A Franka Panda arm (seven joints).
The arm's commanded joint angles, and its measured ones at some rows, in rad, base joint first. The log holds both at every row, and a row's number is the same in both.
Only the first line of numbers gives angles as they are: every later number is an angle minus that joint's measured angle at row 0.
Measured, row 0:
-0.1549 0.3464 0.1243 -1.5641 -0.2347 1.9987 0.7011
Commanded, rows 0 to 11:
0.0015 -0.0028 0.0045 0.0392 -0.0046 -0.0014 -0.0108
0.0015 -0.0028 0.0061 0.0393 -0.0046 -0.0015 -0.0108
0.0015 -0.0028 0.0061 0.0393 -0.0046 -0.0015 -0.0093
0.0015 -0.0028 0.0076 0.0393 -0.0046 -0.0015 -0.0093
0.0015 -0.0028 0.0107 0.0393 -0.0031 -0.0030 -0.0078
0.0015 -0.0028 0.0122 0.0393 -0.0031 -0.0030 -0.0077
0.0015 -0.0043 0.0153 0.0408 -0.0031 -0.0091 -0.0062
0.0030 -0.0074 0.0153 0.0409 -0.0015 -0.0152 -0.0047
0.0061 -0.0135 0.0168 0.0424 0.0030 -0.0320 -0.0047
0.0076 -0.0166 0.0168 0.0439 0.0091 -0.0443 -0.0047
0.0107 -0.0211 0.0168 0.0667 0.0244 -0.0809 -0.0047
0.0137 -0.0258 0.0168 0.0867 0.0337 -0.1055 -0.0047
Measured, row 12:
0.0083 -0.0039 0.0073 0.0347 0.0030 -0.0142 0.0000
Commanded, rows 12 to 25:
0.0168 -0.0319 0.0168 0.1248 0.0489 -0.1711 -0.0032
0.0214 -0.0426 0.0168 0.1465 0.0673 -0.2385 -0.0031
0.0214 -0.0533 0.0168 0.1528 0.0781 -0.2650 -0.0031
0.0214 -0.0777 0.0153 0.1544 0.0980 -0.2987 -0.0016
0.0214 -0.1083 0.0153 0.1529 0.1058 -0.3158 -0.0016
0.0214 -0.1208 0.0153 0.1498 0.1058 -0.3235 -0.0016
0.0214 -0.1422 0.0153 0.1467 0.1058 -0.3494 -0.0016
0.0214 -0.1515 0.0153 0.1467 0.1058 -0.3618 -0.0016
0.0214 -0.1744 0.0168 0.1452 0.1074 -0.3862 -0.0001
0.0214 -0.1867 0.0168 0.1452 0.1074 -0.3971 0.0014
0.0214 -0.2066 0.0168 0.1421 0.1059 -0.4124 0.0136
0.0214 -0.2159 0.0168 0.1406 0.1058 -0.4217 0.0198
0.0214 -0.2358 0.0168 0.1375 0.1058 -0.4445 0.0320
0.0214 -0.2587 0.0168 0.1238 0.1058 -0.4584 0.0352
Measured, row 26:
0.0244 -0.1931 0.0116 0.1618 0.0982 -0.4135 0.0063
